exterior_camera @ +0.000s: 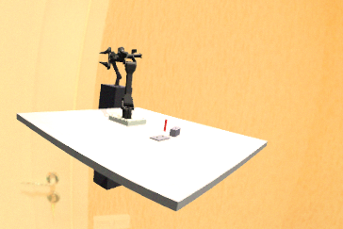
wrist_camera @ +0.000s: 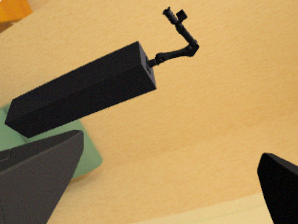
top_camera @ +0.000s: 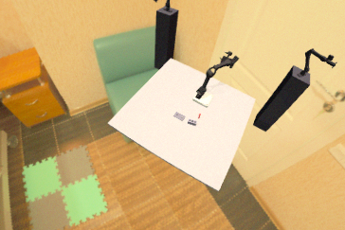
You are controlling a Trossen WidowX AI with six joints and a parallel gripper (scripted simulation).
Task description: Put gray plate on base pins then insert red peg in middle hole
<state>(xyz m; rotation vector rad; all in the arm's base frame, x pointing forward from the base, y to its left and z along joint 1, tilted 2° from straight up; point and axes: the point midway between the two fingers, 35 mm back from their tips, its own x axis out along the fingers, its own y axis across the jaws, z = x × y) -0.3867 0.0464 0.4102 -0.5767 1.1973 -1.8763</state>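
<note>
Right now the gray plate is 760 mm ahead of my gripper tip, 390 mm below it and 70 mm to the left of it. From my gripper tip the other things lie so: gray base 760 mm ahead, 420 mm below, 80 mm to the right.
</note>
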